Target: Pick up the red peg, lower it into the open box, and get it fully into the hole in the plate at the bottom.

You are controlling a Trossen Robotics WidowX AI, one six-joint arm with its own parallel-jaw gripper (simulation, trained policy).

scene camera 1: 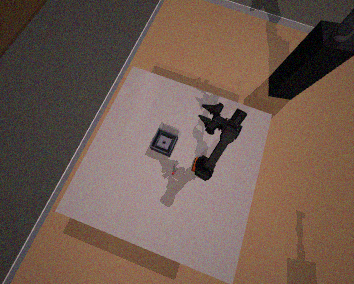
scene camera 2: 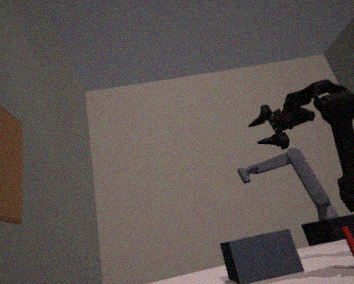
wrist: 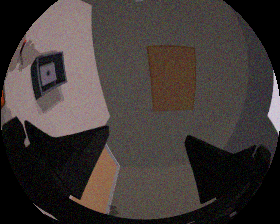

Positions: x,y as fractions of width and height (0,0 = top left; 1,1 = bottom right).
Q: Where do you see a dark box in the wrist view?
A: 0.21,0.26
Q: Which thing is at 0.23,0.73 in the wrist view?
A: My gripper.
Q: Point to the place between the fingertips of my gripper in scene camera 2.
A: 0.71,0.47
